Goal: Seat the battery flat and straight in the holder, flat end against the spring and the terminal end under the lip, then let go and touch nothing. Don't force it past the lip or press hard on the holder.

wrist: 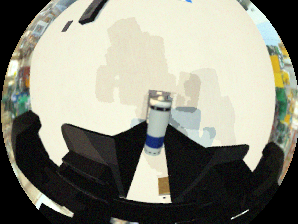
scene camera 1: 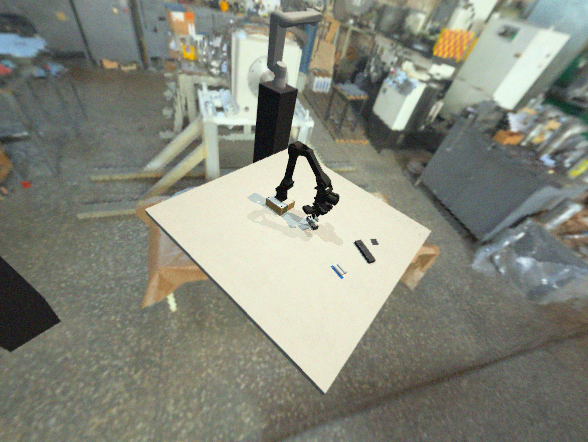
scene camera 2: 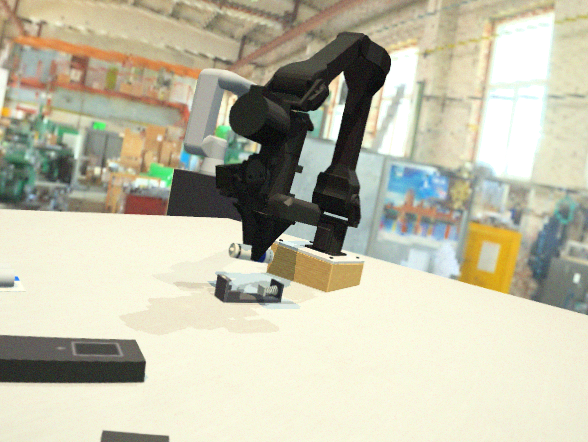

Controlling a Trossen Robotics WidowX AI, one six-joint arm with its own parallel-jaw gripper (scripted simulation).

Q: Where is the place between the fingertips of my gripper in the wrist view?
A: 156,125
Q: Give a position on a battery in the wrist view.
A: At 159,109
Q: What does my gripper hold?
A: A battery.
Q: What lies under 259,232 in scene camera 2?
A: My gripper.
